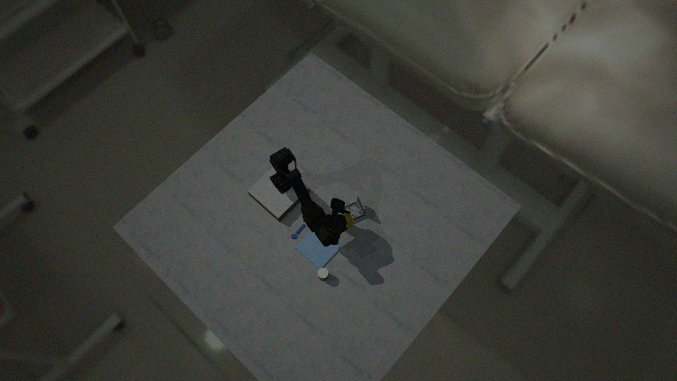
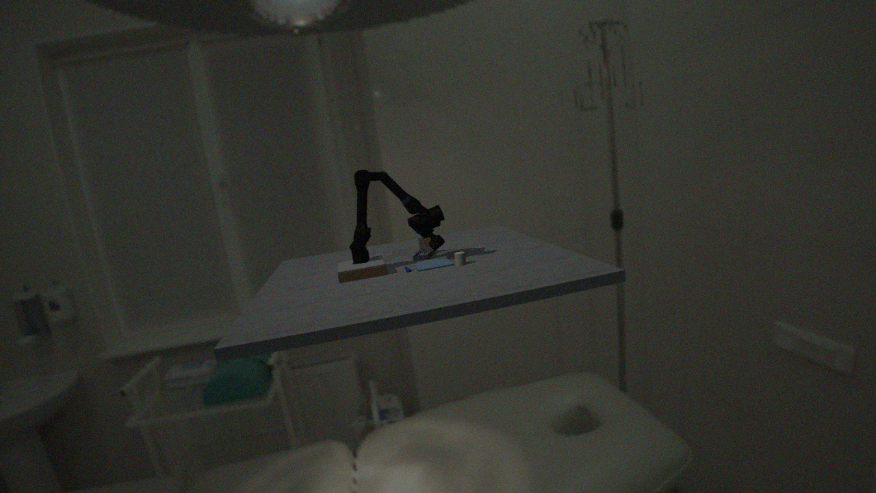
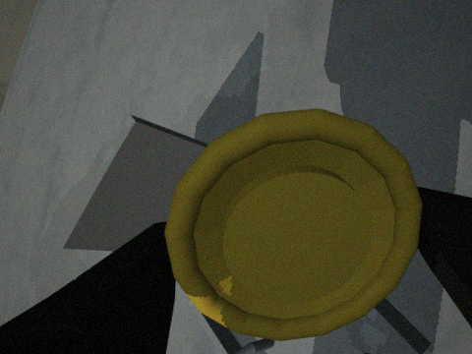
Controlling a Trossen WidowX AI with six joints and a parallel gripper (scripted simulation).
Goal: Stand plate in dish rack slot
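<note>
Now: gripper tip 5 cm past the grey dish rack, 3 cm to the right of it and 5 cm above it. From my gripper tip the other things lie so: small white cup (10 cm ahead, 23 cm to the right, 5 cm below); then light blue mat (1 cm behind, 17 cm to the right, 7 cm below); then yellow plate (1 cm to the right).
</note>
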